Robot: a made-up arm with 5 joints.
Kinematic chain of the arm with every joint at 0, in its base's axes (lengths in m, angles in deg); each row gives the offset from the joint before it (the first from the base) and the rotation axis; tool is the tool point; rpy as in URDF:
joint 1: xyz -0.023 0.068 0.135 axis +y
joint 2: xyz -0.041 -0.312 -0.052 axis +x
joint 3: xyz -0.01 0 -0.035 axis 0.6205 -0.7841 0.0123
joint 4: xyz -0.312 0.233 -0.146 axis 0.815 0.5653 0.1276
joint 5: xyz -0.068 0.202 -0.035 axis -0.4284 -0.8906 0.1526
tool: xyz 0.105 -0.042 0.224 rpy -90 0 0
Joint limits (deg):
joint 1: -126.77..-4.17
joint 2: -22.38..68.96
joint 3: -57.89..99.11
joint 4: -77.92..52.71
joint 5: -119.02..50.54
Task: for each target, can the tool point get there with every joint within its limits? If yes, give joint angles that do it. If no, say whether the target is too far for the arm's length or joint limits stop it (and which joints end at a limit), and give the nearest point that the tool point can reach.
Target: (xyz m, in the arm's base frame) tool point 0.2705 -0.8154 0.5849
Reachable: no: joint limits stop it (at a limit: joint 1, joint 2, joint 5) | nearest point 0.3700 -0.2547 0.2297 | short by 0.671 m
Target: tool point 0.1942 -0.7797 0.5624
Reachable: no: joint limits stop it (at a limit: joint 1, joint 2, joint 4, joint 5) | nearest point 0.3508 -0.2491 0.2318 | short by 0.644 m
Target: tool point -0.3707 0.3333 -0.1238
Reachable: yes | joints -42.29 17.61 68.14 -28.96 37.63
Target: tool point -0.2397 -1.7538 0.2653
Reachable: no: too far | nearest point -0.4026 -0.3191 0.3633 | short by 1.447 m
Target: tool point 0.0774 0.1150 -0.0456
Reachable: yes | joints -97.31 22.04 13.55 -13.25 -55.83
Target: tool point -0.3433 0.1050 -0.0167
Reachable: yes | joints -18.93 -11.53 5.91 23.26 17.54
